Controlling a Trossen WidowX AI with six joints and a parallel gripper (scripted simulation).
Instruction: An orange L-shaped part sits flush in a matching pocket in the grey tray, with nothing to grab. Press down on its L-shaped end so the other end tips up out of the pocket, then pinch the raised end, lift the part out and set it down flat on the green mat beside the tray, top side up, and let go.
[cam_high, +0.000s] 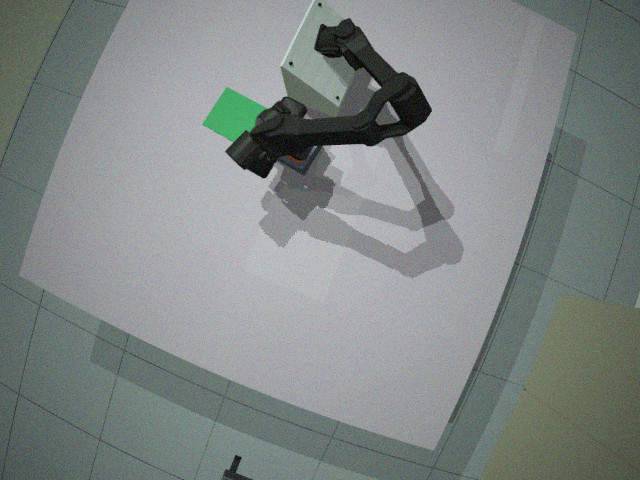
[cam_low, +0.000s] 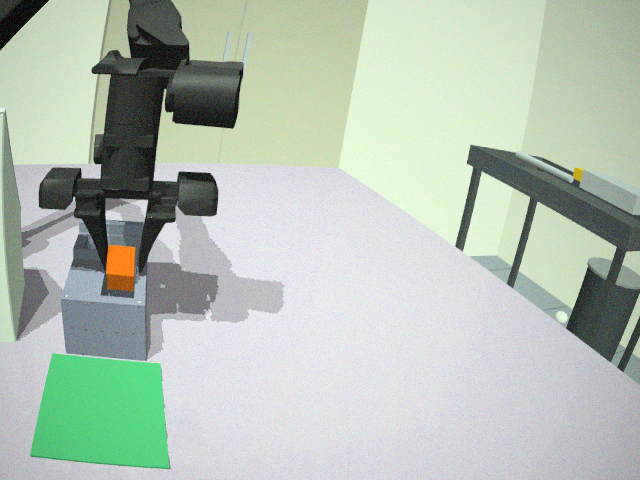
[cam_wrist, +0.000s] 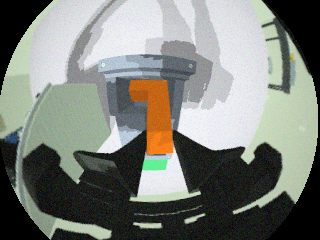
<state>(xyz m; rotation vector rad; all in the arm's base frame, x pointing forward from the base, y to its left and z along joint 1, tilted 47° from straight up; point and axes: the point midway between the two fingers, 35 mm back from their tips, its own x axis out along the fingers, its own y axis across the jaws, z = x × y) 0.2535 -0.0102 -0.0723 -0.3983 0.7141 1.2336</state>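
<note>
The green mat is 60 mm behind my gripper tip, 130 mm to the right of it and 80 mm below it. Round my gripper tip: orange L-shaped part 10 mm behind, 40 mm to the left, 30 mm below.
</note>
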